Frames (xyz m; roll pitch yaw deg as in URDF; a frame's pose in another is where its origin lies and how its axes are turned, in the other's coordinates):
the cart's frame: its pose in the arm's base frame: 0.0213 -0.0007 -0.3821 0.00 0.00 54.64
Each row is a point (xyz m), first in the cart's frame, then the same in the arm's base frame.
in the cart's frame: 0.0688 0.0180 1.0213
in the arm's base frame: 0.0464 0.0658 0.6392
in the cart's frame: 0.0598 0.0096 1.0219
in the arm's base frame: 0.0481 0.0536 0.6398
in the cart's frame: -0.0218 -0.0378 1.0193
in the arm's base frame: 0.0395 -0.0404 0.6372
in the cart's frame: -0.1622 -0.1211 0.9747
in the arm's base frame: 0.0262 -0.2031 0.5926
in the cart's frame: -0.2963 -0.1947 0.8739
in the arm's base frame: 0.0086 -0.3550 0.4918
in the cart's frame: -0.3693 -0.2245 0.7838
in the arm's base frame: -0.0093 -0.4318 0.4017
